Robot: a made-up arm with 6 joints.
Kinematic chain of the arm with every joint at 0, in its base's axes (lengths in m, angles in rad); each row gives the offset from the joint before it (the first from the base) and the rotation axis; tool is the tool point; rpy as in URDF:
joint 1: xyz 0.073 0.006 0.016 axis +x
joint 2: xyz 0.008 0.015 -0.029 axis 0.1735 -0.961 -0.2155
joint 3: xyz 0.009 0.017 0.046 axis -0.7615 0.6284 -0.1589
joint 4: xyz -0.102 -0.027 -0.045 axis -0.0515 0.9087 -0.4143
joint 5: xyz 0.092 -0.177 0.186 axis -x
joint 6: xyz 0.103 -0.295 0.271 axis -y
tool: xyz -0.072 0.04 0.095 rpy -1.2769 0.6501 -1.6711
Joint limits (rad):
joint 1: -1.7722..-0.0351
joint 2: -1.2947..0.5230
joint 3: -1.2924..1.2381
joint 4: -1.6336..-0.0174
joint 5: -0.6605..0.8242
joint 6: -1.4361..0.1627
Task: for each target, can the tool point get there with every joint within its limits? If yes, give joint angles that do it. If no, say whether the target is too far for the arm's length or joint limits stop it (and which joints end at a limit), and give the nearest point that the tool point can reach.
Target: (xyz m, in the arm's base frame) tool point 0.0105 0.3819 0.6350
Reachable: yes | joints -1.1460 0.2675 0.2941 -0.4598 -0.2839 -1.1072
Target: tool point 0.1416 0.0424 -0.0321
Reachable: no: joint limits stop it (at a limit: joint 1, joint 3, joint 4, joint 5, joint 6) | nearest point 0.4015 0.3633 -0.3550 | short by 0.524 m
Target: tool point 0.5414 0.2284 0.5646
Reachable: yes | joints -0.5059 -0.2497 0.9978 -0.7092 -0.4832 -0.7192
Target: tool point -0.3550 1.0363 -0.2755
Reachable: no: too far | nearest point -0.2314 0.7376 -0.1910 | short by 0.334 m
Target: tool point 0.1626 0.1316 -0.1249
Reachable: no: joint limits stop it (at a limit: joint 1, joint 3, joint 4, joint 5, joint 6) | nearest point 0.3232 0.4282 -0.3400 | short by 0.400 m
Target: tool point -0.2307 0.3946 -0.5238
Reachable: no: joint limits stop it (at a limit: joint 1, joint 2, joint 3, joint 5) | nearest point -0.2287 0.4566 -0.5009 | short by 0.066 m
